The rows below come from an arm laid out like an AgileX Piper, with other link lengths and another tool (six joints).
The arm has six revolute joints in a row. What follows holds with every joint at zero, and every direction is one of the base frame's.
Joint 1 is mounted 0.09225 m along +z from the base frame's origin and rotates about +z.
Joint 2 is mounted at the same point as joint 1 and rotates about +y.
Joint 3 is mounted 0.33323 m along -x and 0.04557 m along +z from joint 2 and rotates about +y.
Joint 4 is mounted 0.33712 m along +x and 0.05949 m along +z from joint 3 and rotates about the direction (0.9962, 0, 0.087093).
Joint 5 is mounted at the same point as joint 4 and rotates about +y.
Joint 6 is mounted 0.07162 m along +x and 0.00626 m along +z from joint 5 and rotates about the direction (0.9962, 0, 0.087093).
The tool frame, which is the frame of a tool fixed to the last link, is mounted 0.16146 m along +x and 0.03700 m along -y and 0.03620 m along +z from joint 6; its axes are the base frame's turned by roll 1.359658, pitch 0.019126 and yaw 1.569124 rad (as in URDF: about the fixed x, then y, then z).
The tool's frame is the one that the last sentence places.
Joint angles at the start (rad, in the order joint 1, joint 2, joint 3, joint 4, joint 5, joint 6): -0.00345, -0.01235, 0.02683, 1.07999, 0.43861, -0.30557
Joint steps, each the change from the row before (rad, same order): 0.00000, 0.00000, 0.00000, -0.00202, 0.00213, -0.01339; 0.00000, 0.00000, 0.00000, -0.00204, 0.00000, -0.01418; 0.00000, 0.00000, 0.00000, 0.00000, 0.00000, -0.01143; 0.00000, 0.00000, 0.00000, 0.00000, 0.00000, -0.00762; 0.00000, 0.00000, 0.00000, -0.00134, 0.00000, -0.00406; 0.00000, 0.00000, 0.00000, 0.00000, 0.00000, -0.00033; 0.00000, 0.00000, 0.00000, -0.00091, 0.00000, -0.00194; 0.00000, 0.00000, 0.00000, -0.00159, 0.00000, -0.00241; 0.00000, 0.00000, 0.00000, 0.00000, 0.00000, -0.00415
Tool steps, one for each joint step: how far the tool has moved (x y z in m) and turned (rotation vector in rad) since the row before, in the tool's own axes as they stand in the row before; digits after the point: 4 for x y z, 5 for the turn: 0.0003, 0.0000, 0.0000, 0.00229, 0.00176, -0.01512; 0.0002, 0.0005, 0.0000, 0.00029, 0.00117, -0.01600; 0.0002, 0.0004, 0.0001, 0.00000, 0.00141, -0.01134; 0.0002, 0.0003, 0.0000, 0.00000, 0.00094, -0.00756; 0.0000, 0.0001, 0.0000, 0.00021, 0.00012, -0.00530; 0.0000, 0.0000, 0.0000, 0.00000, 0.00004, -0.00033; 0.0000, 0.0001, 0.0000, 0.00014, -0.00002, -0.00279; -0.0001, 0.0001, 0.0000, 0.00025, -0.00015, -0.00390; 0.0001, 0.0002, 0.0000, 0.00000, 0.00051, -0.00412
